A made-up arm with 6 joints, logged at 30 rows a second.
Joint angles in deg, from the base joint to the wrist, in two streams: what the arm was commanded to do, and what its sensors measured. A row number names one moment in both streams.
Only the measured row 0 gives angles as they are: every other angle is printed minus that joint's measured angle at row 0.
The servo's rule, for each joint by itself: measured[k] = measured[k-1] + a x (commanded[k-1-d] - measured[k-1]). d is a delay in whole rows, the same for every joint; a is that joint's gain. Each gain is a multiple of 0.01, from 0.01 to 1. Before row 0 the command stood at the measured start. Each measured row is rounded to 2 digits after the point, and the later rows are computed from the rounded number. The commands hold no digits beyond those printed.
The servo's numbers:
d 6
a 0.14 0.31 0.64 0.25 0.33 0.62
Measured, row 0:
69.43 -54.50 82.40 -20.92 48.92 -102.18
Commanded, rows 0 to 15:
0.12 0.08 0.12 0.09 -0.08 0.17
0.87 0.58 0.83 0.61 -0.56 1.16
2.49 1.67 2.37 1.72 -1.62 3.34
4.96 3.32 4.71 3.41 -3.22 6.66
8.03 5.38 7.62 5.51 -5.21 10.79
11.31 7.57 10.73 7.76 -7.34 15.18
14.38 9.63 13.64 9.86 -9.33 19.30
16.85 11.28 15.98 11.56 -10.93 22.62
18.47 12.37 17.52 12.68 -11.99 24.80
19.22 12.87 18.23 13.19 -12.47 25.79
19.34 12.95 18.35 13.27 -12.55 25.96
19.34 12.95 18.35 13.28 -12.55 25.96
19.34 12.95 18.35 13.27 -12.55 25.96
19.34 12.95 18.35 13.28 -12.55 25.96
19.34 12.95 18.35 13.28 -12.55 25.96
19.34 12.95 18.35 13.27 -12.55 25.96
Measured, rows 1 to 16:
0.00 0.00 0.00 0.00 0.00 0.00
0.00 0.00 0.00 0.00 0.00 0.00
0.00 0.00 0.00 0.00 0.00 0.00
0.00 0.00 0.00 0.00 0.00 0.00
0.00 0.00 0.00 0.00 0.00 0.00
0.00 0.00 0.00 0.00 0.00 0.00
0.02 0.02 0.08 0.02 -0.03 0.11
0.14 0.19 0.56 0.17 -0.20 0.76
0.47 0.65 1.72 0.56 -0.67 2.36
1.10 1.48 3.63 1.27 -1.51 5.03
2.07 2.69 6.18 2.33 -2.73 8.60
3.36 4.20 9.09 3.69 -4.25 12.68
4.90 5.88 12.00 5.23 -5.93 16.78
6.57 7.55 14.55 6.81 -7.58 20.40
8.24 9.04 16.45 8.28 -9.04 23.13
9.78 10.23 17.59 9.51 -10.17 24.78

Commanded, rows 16 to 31:
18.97 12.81 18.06 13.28 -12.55 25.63
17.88 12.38 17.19 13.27 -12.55 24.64
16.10 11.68 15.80 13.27 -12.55 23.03
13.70 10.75 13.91 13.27 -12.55 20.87
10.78 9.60 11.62 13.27 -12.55 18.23
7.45 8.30 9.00 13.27 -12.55 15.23
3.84 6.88 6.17 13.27 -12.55 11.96
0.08 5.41 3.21 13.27 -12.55 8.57
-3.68 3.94 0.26 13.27 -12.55 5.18
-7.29 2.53 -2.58 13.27 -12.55 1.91
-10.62 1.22 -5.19 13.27 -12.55 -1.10
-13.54 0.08 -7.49 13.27 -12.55 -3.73
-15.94 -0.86 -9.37 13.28 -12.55 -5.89
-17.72 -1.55 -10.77 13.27 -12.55 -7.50
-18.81 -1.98 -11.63 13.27 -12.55 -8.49
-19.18 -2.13 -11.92 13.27 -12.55 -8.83
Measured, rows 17 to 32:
11.12 11.07 18.08 10.45 -10.96 25.51
12.27 11.65 18.25 11.16 -11.48 25.79
13.26 12.05 18.31 11.69 -11.83 25.90
14.11 12.33 18.34 12.09 -12.07 25.94
14.84 12.52 18.35 12.39 -12.23 25.95
15.47 12.65 18.35 12.61 -12.34 25.96
15.96 12.70 18.16 12.78 -12.41 25.76
16.23 12.60 17.54 12.90 -12.46 25.07
16.21 12.31 16.43 12.99 -12.49 23.81
15.86 11.83 14.82 13.06 -12.51 21.99
15.15 11.14 12.77 13.11 -12.52 19.66
14.07 10.26 10.36 13.15 -12.53 16.91
12.64 9.21 7.68 13.18 -12.54 13.84
10.88 8.03 4.82 13.20 -12.54 10.57
8.84 6.76 1.90 13.22 -12.54 7.23
6.58 5.45 -0.97 13.23 -12.54 3.93

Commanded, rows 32 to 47:
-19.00 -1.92 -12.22 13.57 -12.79 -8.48
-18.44 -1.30 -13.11 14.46 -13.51 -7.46
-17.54 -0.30 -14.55 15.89 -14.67 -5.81
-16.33 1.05 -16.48 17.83 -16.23 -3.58
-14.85 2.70 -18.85 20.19 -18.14 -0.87
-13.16 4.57 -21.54 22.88 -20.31 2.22
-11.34 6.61 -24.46 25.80 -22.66 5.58
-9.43 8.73 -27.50 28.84 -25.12 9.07
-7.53 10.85 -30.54 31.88 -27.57 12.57
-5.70 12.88 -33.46 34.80 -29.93 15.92
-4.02 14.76 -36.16 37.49 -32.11 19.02
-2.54 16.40 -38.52 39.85 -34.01 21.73
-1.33 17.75 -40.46 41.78 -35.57 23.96
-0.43 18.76 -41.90 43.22 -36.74 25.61
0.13 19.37 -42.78 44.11 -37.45 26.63
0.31 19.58 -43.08 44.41 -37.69 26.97
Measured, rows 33 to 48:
4.17 4.14 -3.67 13.24 -12.54 0.81
1.69 2.88 -6.11 13.25 -12.54 -2.00
-0.78 1.72 -8.20 13.26 -12.54 -4.41
-3.15 0.71 -9.84 13.26 -12.54 -6.33
-5.34 -0.12 -10.99 13.26 -12.54 -7.67
-7.28 -0.74 -11.59 13.26 -12.54 -8.39
-8.92 -1.11 -11.99 13.34 -12.62 -8.45
-10.25 -1.17 -12.71 13.62 -12.91 -7.84
-11.27 -0.90 -13.89 14.19 -13.49 -6.58
-11.98 -0.30 -15.55 15.10 -14.39 -4.72
-12.38 0.63 -17.66 16.37 -15.63 -2.33
-12.49 1.85 -20.14 18.00 -17.17 0.49
-12.33 3.33 -22.90 19.95 -18.98 3.65
-11.92 5.00 -25.84 22.17 -21.01 7.01
-11.31 6.81 -28.85 24.60 -23.17 10.46
-10.52 8.69 -31.80 27.15 -25.40 13.85

